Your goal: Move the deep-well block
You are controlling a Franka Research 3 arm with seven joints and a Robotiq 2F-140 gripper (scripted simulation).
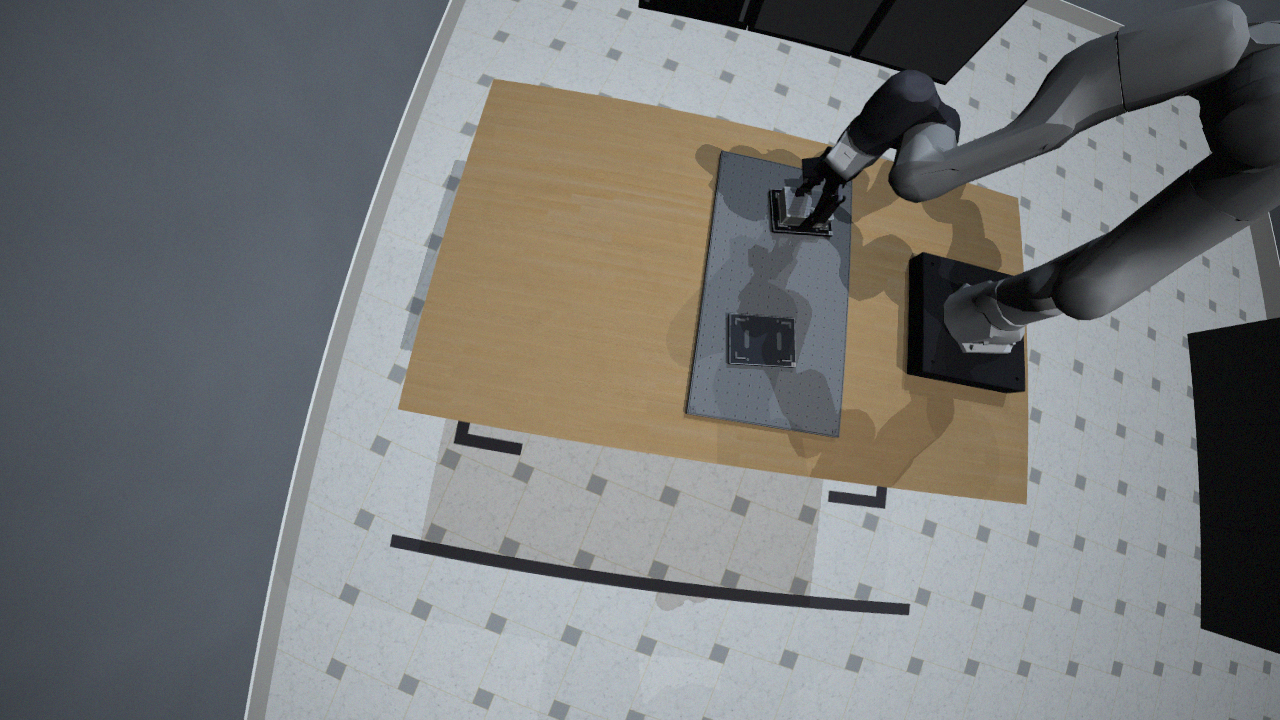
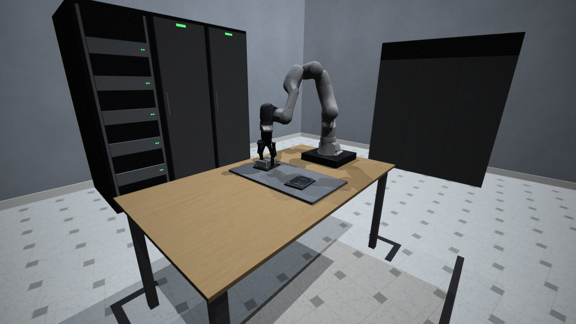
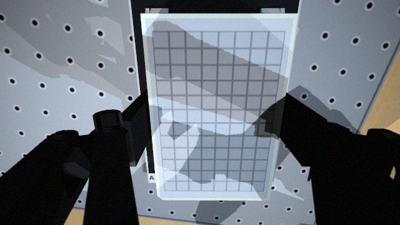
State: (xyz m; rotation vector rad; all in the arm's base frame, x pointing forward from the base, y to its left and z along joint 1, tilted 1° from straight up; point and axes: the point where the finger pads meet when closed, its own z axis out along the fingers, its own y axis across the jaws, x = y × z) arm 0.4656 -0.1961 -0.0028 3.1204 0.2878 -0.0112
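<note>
Right now my hand is 1 cm above the translucent deep-well block. Round my hand: nest N2: 36 cm to the left, 6 cm ahead, 3 cm below; black nest N1: 3 cm below.
</note>
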